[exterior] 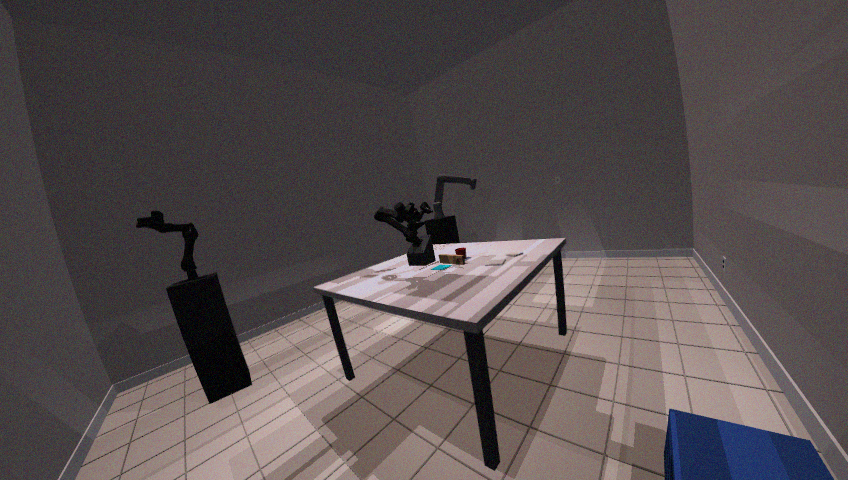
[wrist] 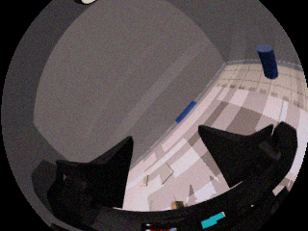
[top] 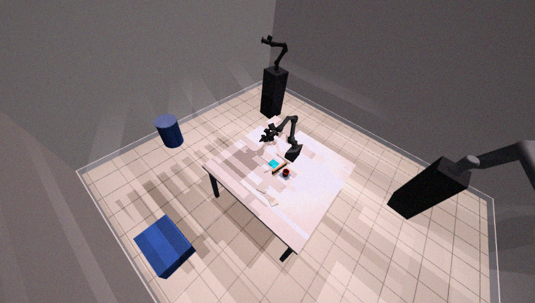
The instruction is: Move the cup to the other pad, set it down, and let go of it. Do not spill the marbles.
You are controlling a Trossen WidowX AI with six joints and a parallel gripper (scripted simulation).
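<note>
Now: the red cup 100 mm behind my gripper tip, 320 mm to the left of it and 300 mm below it. Round my gripper tip: brown wooden bar (110 mm behind, 220 mm to the left, 320 mm below); then cyan pad (110 mm behind, 130 mm to the left, 350 mm below).
</note>
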